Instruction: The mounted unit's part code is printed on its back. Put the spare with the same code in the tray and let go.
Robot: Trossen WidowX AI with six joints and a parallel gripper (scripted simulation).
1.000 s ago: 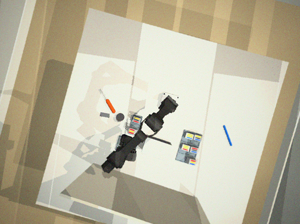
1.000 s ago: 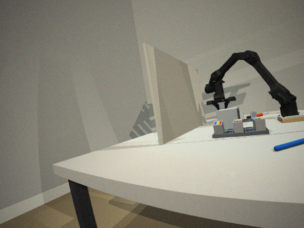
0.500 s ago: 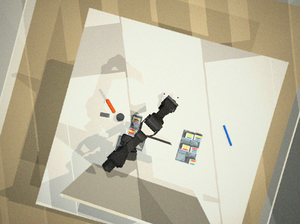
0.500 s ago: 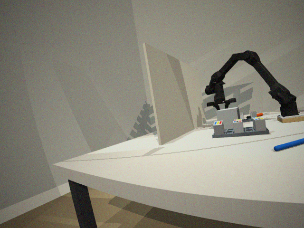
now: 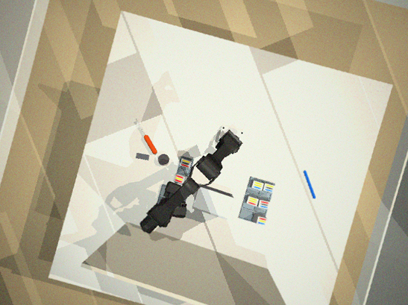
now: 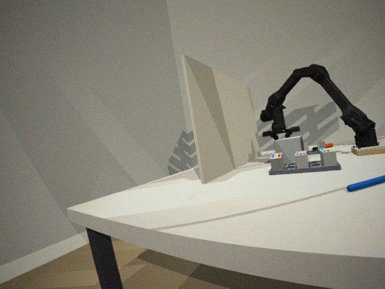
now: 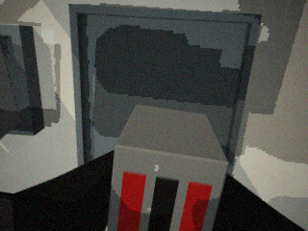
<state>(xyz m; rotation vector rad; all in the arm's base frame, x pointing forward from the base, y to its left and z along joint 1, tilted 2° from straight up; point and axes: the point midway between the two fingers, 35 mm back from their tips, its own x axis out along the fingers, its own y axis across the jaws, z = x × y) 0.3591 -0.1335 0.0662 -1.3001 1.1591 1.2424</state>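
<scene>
The tray is 10 mm behind my gripper tip and 40 mm below it. Also, from my gripper tip: grey mounted unit: 80 mm behind, 190 mm to the left, 10 mm above; grey block: 20 mm above; dark disc: 150 mm behind, 110 mm to the right, 40 mm below.
</scene>
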